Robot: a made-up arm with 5 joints.
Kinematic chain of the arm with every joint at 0, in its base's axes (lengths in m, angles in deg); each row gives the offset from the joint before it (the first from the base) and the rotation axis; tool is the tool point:
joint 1: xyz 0 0 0.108 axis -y
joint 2: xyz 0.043 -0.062 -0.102 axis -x
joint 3: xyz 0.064 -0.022 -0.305 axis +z
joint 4: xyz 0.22 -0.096 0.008 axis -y
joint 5: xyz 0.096 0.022 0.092 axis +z
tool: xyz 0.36 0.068 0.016
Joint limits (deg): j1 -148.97..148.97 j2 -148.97..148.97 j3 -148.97..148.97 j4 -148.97..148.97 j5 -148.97..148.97
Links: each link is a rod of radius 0.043 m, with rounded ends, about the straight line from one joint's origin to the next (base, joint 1, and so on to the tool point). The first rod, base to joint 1, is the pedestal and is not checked.
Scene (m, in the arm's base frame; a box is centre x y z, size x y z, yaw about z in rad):
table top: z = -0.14
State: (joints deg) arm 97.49 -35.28 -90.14 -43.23 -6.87
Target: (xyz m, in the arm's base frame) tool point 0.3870 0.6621 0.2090
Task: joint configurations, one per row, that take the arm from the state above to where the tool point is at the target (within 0.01 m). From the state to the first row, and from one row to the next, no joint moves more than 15 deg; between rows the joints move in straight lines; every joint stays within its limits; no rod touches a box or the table.
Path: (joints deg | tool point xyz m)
1: 98.48 -44.10 -91.96 -56.91 -7.47 | 0.9406 -0.0454 0.2830
2: 99.48 -52.92 -93.78 -70.59 -8.07 | 0.8996 0.1969 0.2770
3: 100.47 -61.73 -95.60 -84.27 -8.67 | 0.7819 0.4114 0.2624
4: 101.47 -70.55 -97.42 -97.95 -9.27 | 0.6030 0.5724 0.2392
5: 102.46 -79.37 -99.24 -111.63 -9.86 | 0.3870 0.6621 0.2090

